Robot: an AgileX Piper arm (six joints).
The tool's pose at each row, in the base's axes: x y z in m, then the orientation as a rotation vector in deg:
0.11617, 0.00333, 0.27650, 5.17, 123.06, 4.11
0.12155, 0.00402, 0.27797, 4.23, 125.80, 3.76
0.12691, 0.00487, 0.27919, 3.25, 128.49, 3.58
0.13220, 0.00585, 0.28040, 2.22, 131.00, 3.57
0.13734, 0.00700, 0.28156, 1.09, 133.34, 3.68
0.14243, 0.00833, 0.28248, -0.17, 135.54, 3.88
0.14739, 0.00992, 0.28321, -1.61, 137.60, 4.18
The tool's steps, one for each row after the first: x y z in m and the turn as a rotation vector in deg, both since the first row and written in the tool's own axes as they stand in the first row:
-0.00409, 0.00101, 0.00371, 0.02, 2.72, -0.83
-0.00796, 0.00216, 0.00755, -0.09, 5.40, -1.61
-0.01176, 0.00344, 0.01133, -0.35, 7.92, -2.34
-0.01542, 0.00487, 0.01502, -0.73, 10.28, -3.08
-0.01884, 0.00647, 0.01880, -1.22, 12.51, -3.87
-0.02201, 0.00830, 0.02259, -1.84, 14.62, -4.73

